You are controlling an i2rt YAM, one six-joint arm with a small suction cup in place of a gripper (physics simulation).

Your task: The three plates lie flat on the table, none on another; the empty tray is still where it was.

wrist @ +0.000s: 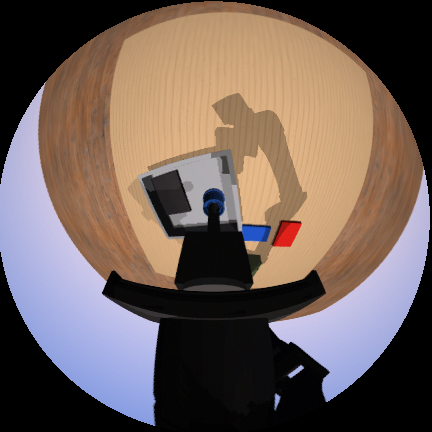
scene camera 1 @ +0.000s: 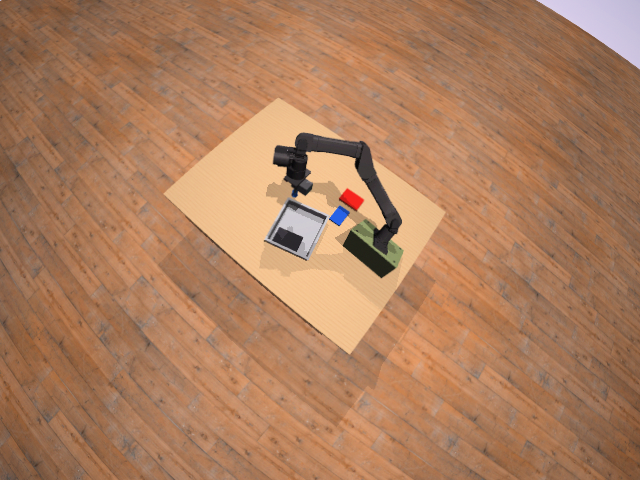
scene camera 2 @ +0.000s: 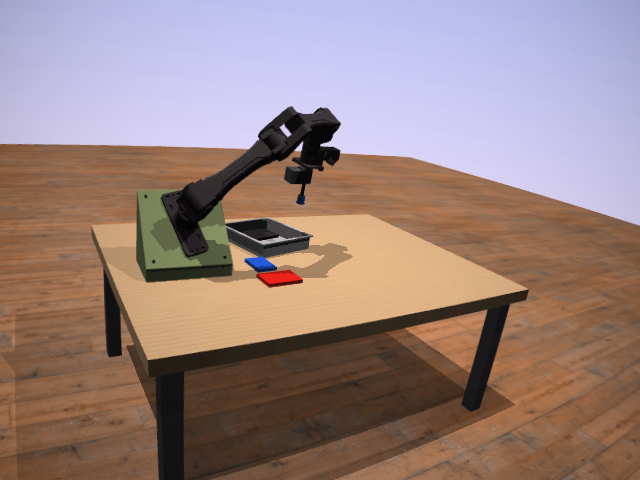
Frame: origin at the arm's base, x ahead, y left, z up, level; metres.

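Seen in the pictures: end effector, tool point: (wrist: 213,197) (scene camera 1: 294,194) (scene camera 2: 300,203); arm's base, origin of the base link: (scene camera 1: 379,241) (scene camera 2: 184,223).
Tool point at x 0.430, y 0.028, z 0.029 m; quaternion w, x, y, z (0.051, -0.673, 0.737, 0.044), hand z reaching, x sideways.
Observation:
Pixels of each thing's top centre, then the offset from my tool point to it. Level surfaces: height alone.
- blue plate, middle of its top: (scene camera 2: 260,262) (wrist: 254,234) (scene camera 1: 339,215) dx -0.204, dy -0.098, dz -0.152 m
- larger red plate, middle of its top: (scene camera 2: 279,276) (wrist: 286,235) (scene camera 1: 351,199) dx -0.212, dy -0.213, dz -0.152 m
- black plate, middle of its top: (wrist: 169,194) (scene camera 2: 257,233) (scene camera 1: 287,239) dx -0.057, dy +0.153, dz -0.150 m
- grey tray, middle of its top: (wrist: 188,204) (scene camera 2: 265,229) (scene camera 1: 297,227) dx -0.072, dy +0.084, dz -0.113 m
- wooden table, its level: dz -0.163 m
A blue plate (scene camera 1: 339,215) (scene camera 2: 260,264) (wrist: 256,233) and a larger red plate (scene camera 1: 351,199) (scene camera 2: 280,278) (wrist: 287,234) lie flat on the table, side by side and apart. A black plate (scene camera 1: 287,239) (scene camera 2: 266,234) (wrist: 171,192) lies inside the grey tray (scene camera 1: 309,227) (scene camera 2: 286,246) (wrist: 200,172), toward the end far from the cup in scene view 1. The tray stands upright on the table beside the blue plate. My suction cup (scene camera 1: 294,193) (scene camera 2: 300,199) (wrist: 213,202) is open and bare, high over the table. It overlaps the tray floor in the wrist view.
The green base block (scene camera 1: 364,254) (scene camera 2: 147,222) (wrist: 255,264) of the arm stands close to the blue plate, near one edge of the wooden table (scene camera 1: 232,180) (scene camera 2: 387,279) (wrist: 165,100). The arm's shadow falls across the table. The tray has raised walls.

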